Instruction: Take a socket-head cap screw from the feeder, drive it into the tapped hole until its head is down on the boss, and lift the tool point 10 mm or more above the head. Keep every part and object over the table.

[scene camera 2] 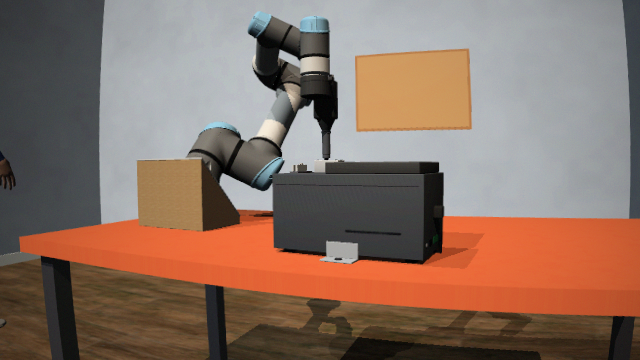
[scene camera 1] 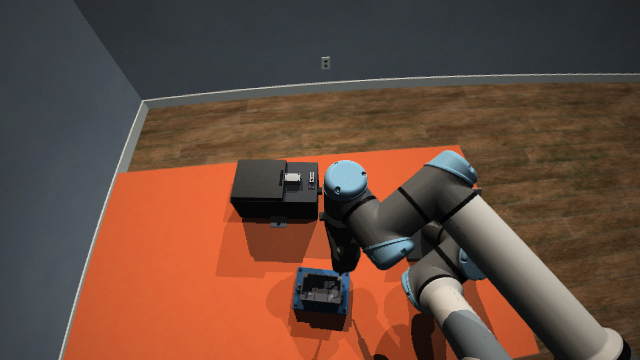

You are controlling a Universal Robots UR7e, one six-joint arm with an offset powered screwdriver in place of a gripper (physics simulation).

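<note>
The dark screw feeder (scene camera 1: 257, 180) (scene camera 2: 350, 215) stands on the orange table (scene camera 1: 165, 240) (scene camera 2: 540, 255), with a pale block (scene camera 1: 292, 178) (scene camera 2: 320, 166) on top. A grey open-topped housing (scene camera 1: 320, 299) sits on a blue plate (scene camera 1: 325, 271) in scene camera 1; the feeder hides it in scene camera 2. My screwdriver (scene camera 1: 341, 272) (scene camera 2: 326, 158) points down, with its lower end at the housing's back right corner in scene camera 1. In scene camera 2 its slim nose shows above and behind the feeder. The screw, the tapped hole and any gap at the tip cannot be made out.
A small pale fitting (scene camera 1: 311, 179) (scene camera 2: 300, 168) stands on the feeder's top beside the pale block. A metal bracket (scene camera 1: 278, 222) is at the feeder's side nearer the housing. A brown wedge-sided box (scene camera 2: 170, 195) stands left of the feeder in scene camera 2, near the arm.
</note>
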